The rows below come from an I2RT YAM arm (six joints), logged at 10 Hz.
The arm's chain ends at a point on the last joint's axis. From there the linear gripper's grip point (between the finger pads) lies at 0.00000 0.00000 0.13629 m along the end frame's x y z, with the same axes.
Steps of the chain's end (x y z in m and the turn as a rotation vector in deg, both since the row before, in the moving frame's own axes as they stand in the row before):
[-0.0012, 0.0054, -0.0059, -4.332, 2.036, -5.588]
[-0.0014, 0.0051, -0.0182, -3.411, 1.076, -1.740]
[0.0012, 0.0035, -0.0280, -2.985, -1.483, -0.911]
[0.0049, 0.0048, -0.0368, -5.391, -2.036, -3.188]
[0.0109, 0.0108, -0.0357, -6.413, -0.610, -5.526]
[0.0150, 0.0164, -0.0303, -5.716, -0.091, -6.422]
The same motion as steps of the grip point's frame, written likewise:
[0.0041, 0.0154, -0.0064, -4.332, 2.036, -5.588]
[0.0013, 0.0132, -0.0185, -3.411, 1.076, -1.740]
[-0.0023, 0.0106, -0.0282, -2.985, -1.483, -0.911]
[0.0004, 0.0177, -0.0375, -5.391, -2.036, -3.188]
[0.0102, 0.0261, -0.0366, -6.413, -0.610, -5.526]
[0.0155, 0.0300, -0.0310, -5.716, -0.091, -6.422]

